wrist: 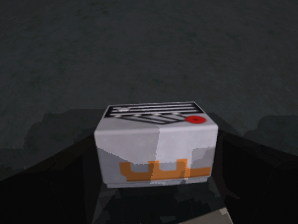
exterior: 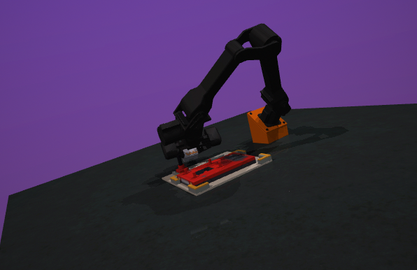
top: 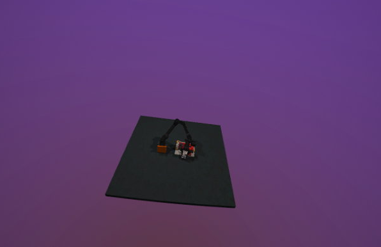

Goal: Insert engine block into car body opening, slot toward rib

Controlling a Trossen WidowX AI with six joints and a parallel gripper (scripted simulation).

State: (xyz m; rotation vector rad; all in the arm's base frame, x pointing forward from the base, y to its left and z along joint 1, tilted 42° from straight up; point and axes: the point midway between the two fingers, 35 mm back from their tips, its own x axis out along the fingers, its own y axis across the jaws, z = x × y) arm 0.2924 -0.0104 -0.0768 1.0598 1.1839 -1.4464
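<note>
Now: the engine block right at my gripper tip. Round my gripper tip: dark upright peg: 7 cm ahead, 8 cm to the left, 1 cm above; then cream base plate: 1 cm ahead, 17 cm to the left, 2 cm below.
</note>
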